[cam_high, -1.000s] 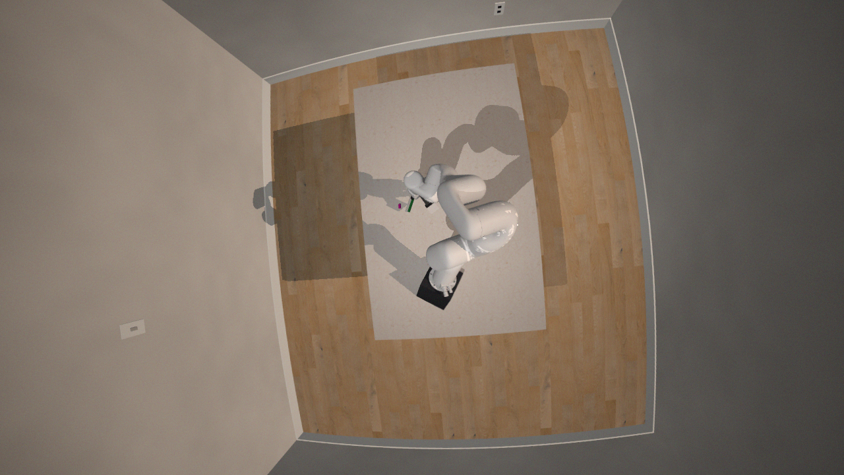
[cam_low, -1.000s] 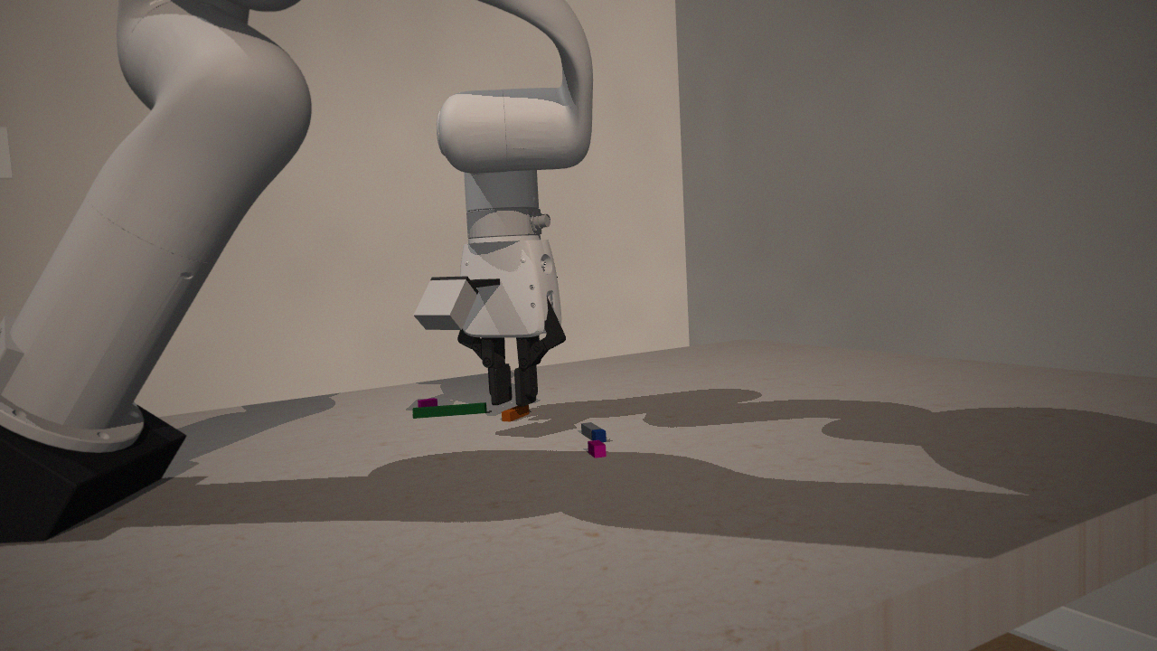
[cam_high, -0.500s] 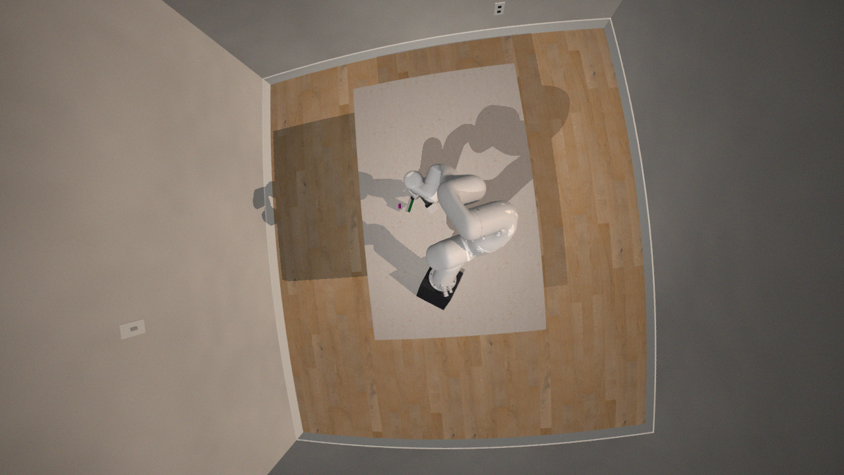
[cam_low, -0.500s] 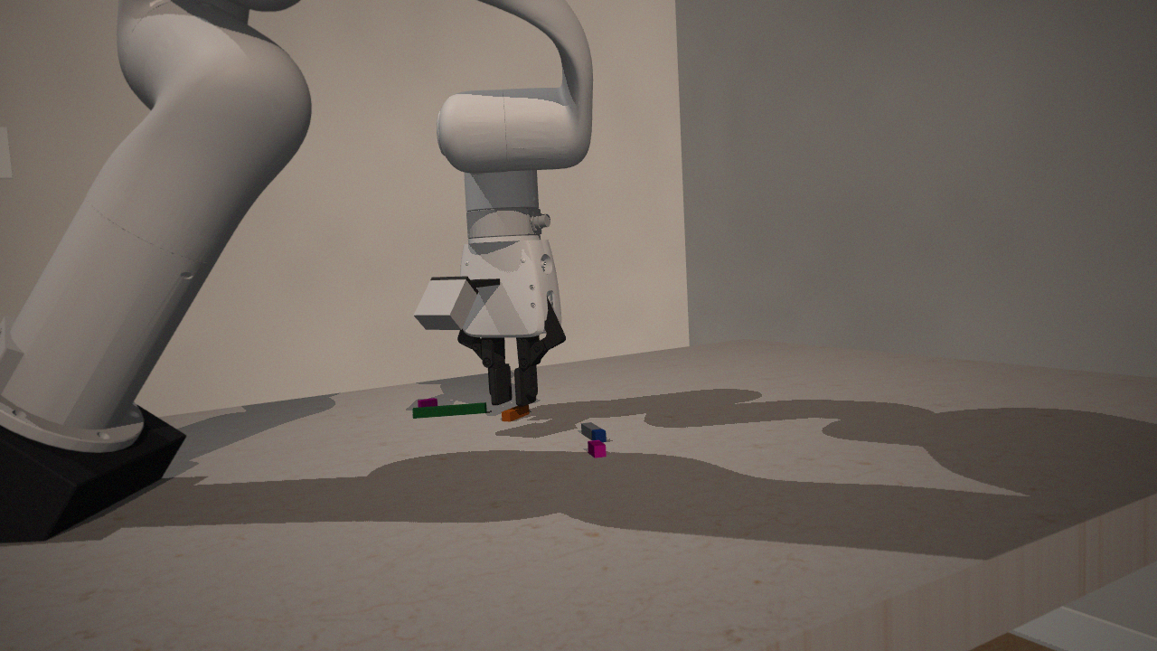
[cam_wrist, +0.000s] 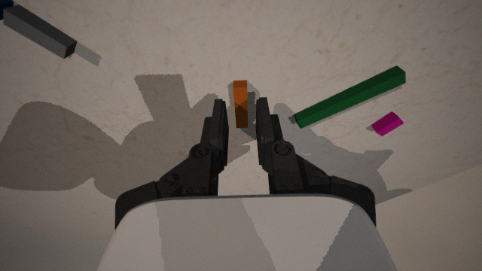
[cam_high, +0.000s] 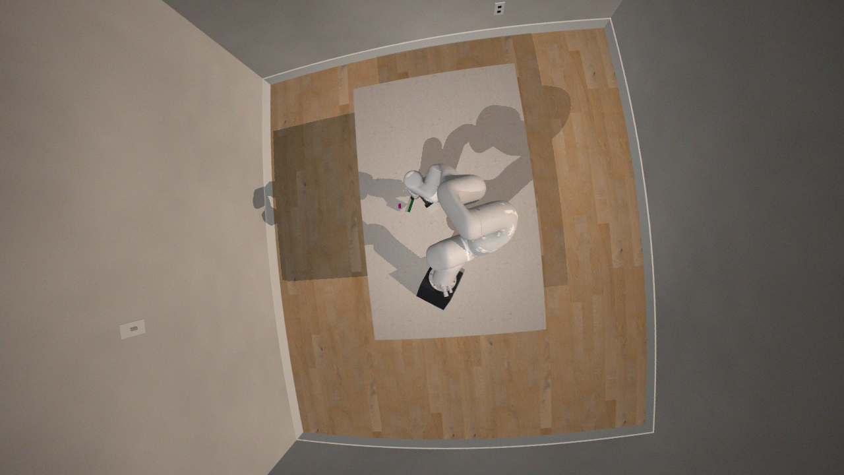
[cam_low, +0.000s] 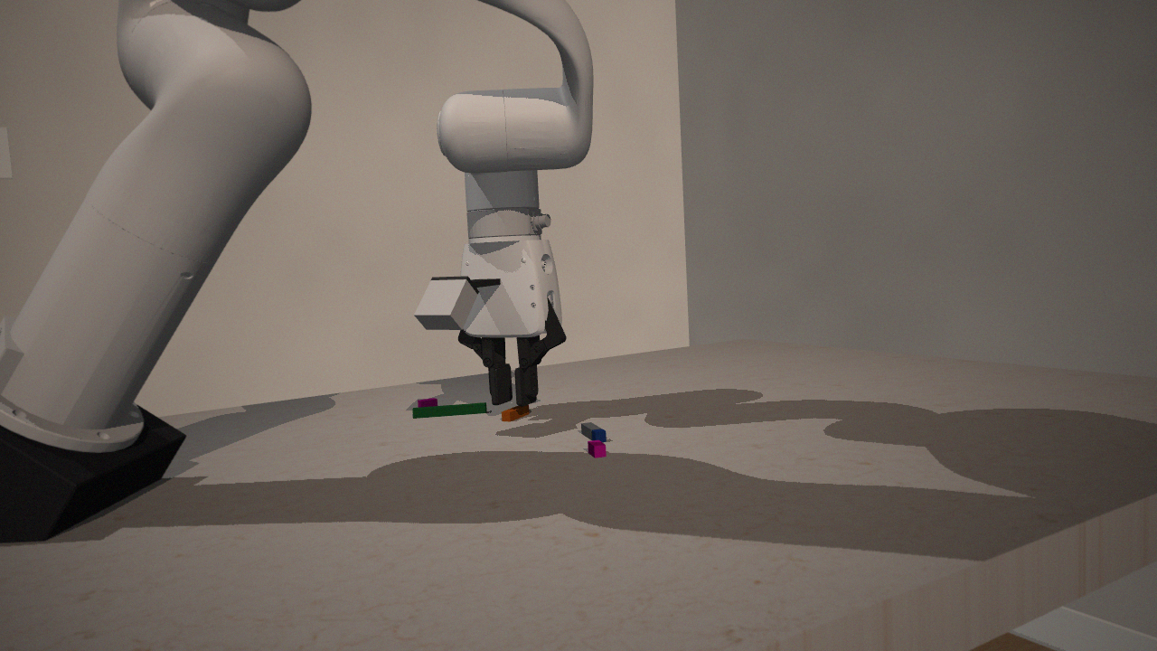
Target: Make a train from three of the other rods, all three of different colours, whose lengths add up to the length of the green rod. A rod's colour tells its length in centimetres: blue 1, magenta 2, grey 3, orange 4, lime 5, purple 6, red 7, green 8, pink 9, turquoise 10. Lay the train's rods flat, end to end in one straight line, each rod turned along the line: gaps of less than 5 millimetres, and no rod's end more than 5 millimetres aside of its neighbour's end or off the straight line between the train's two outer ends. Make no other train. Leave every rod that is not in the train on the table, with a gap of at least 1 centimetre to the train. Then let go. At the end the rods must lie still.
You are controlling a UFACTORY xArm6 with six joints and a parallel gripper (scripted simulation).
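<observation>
The orange rod is 3 cm below my hand. From my hand the other things lie so: green rod: 3 cm behind, 8 cm to the left, 3 cm below; then grey rod: 2 cm behind, 13 cm to the right, 3 cm below; then blue rod: 3 cm behind, 15 cm to the right, 3 cm below.
</observation>
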